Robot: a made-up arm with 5 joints. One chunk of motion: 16 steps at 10 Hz.
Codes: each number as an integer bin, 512 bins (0 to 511) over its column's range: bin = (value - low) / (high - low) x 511, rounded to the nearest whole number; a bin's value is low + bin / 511 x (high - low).
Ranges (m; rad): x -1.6..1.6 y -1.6..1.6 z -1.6..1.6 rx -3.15..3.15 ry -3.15..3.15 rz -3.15..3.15
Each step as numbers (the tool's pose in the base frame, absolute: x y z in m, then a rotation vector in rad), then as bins.
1 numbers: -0.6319 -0.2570 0.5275 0.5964 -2.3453 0.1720
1 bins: 155 214 340 304 65 269
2 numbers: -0.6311 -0.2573 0.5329 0.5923 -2.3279 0.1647
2 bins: 155 214 341 304 67 269
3 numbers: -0.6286 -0.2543 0.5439 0.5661 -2.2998 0.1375
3 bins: 155 215 342 301 69 267
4 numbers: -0.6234 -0.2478 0.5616 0.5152 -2.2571 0.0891
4 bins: 156 216 345 297 72 263
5 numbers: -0.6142 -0.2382 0.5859 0.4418 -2.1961 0.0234
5 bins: 157 217 349 291 77 257
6 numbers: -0.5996 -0.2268 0.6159 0.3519 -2.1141 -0.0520
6 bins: 160 219 354 284 84 251
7 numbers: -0.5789 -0.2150 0.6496 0.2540 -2.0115 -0.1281
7 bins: 163 221 359 276 92 245
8 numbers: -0.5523 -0.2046 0.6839 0.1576 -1.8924 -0.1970
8 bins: 167 223 365 268 102 240
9 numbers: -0.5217 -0.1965 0.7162 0.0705 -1.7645 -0.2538
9 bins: 172 224 370 261 112 235
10 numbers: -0.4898 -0.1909 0.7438 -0.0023 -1.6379 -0.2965
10 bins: 177 225 374 255 123 231
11 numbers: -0.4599 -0.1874 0.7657 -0.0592 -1.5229 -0.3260
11 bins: 182 226 378 251 132 229
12 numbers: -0.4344 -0.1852 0.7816 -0.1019 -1.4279 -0.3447
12 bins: 186 226 380 247 140 228
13 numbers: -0.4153 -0.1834 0.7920 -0.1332 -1.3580 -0.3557
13 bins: 189 226 382 245 145 227
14 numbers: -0.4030 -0.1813 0.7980 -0.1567 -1.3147 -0.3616
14 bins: 191 227 383 243 149 226
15 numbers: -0.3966 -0.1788 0.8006 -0.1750 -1.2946 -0.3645
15 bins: 192 227 383 241 150 226
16 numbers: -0.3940 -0.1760 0.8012 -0.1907 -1.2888 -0.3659
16 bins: 193 227 383 240 151 226
